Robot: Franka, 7 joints.
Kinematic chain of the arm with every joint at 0, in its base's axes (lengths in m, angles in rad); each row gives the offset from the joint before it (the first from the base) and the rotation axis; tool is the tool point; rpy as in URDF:
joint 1: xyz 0 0 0.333 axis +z
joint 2: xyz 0 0 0 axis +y
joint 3: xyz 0 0 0.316 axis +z
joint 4: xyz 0.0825 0 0 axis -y
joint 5: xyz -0.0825 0 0.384 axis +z
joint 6: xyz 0 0 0 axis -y
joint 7: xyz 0.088 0 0 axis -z
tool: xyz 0 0 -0.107 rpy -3.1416 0 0
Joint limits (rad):
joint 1: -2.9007..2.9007
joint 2: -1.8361..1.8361
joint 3: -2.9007..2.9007
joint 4: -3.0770..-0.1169
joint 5: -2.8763..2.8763
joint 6: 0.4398..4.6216
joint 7: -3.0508..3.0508
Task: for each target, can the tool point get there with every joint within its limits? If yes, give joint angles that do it. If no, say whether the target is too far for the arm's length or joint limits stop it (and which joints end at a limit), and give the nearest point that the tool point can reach.
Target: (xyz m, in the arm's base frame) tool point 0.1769 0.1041 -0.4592
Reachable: no: joint limits stop it (at a limit: joint 2) | nearest point 0.1878 0.1105 -0.3567 | short by 0.103 m
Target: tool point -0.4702 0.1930 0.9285
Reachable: yes | joints -2.3707 -0.1914 -0.9607 -1.3310 0.3817 2.6678 -0.7233
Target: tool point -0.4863 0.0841 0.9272
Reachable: yes | joints 0.9747 -0.6436 1.3741 -1.1523 -1.7029 1.6140 -1.6409
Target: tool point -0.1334 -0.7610 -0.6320
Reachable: no: too far | nearest point -0.0967 -0.5515 -0.2831 | short by 0.409 m
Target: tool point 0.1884 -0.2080 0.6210
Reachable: yes | joints 0.1287 -0.9137 -0.9404 -2.3790 1.1762 0.9783 -1.1942
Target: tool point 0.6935 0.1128 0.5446
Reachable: yes | joints -2.0138 -1.0471 1.5409 -1.3823 0.6748 2.0532 1.6963
